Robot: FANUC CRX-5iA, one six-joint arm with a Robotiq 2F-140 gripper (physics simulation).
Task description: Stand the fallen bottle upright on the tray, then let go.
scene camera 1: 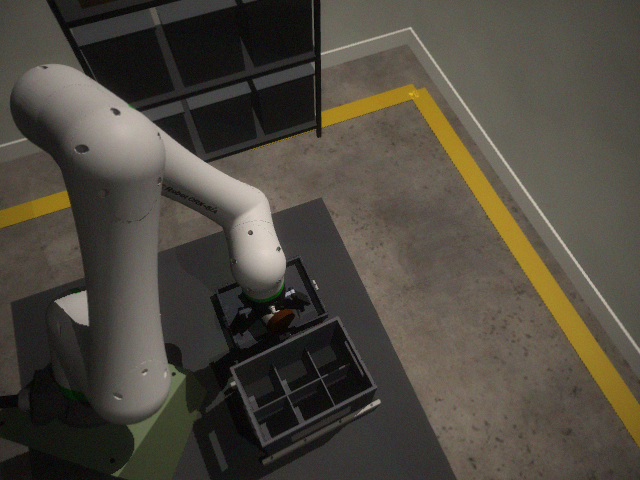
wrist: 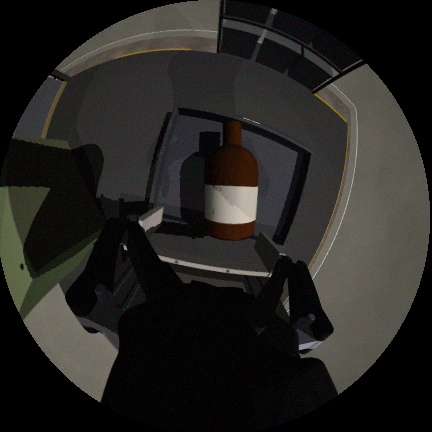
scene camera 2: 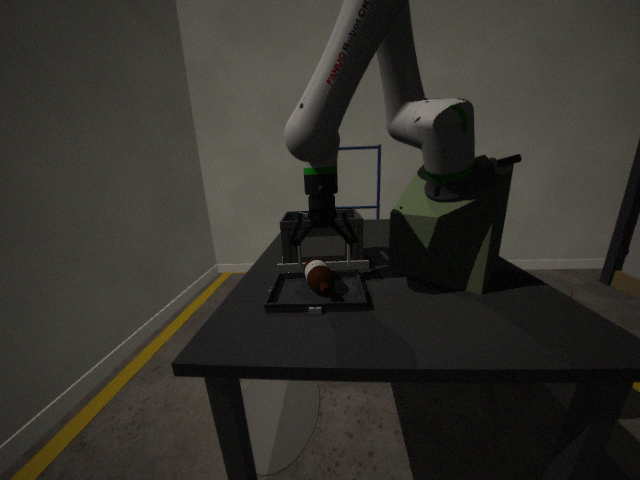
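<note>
The brown bottle with a white label lies on its side over the shallow dark tray. Its neck points away from the divided crate, toward scene camera 2, and its base is at the tray's crate-side edge. Whether the base rests on the rim cannot be told. My gripper points down, wide open and empty, with its fingers at the base end, one toward each side of the bottle. The arm hides part of the tray in scene camera 1.
The grey divided crate stands close beside the tray, behind the gripper in scene camera 2. The green robot base is mounted at one side of the dark table. A black shelf rack stands beyond the table.
</note>
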